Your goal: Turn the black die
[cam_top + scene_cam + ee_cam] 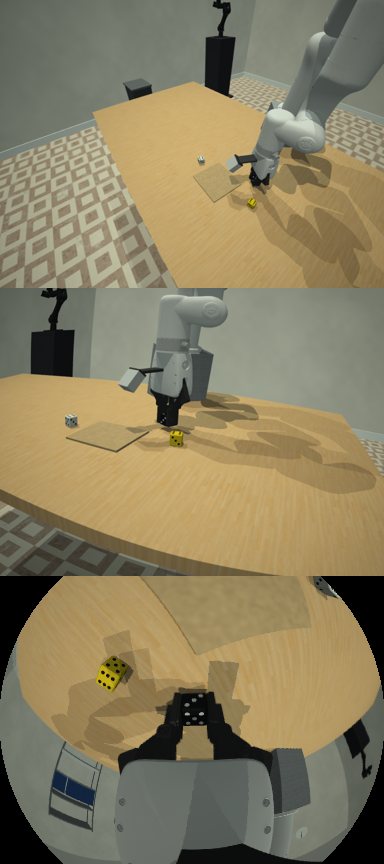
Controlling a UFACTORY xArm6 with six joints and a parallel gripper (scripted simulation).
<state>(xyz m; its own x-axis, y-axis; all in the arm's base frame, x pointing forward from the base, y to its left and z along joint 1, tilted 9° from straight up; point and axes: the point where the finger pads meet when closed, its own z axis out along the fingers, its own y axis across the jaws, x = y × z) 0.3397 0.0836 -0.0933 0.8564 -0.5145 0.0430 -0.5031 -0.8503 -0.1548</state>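
Now: the tan mat 10 cm ahead of my hand, 10 cm to the right of it and 3 cm below it. Also, from my hand: yellow die 8 cm ahead, 5 cm to the left, 2 cm below; black die 1 cm below; white die 9 cm ahead, 22 cm to the right, 2 cm below.
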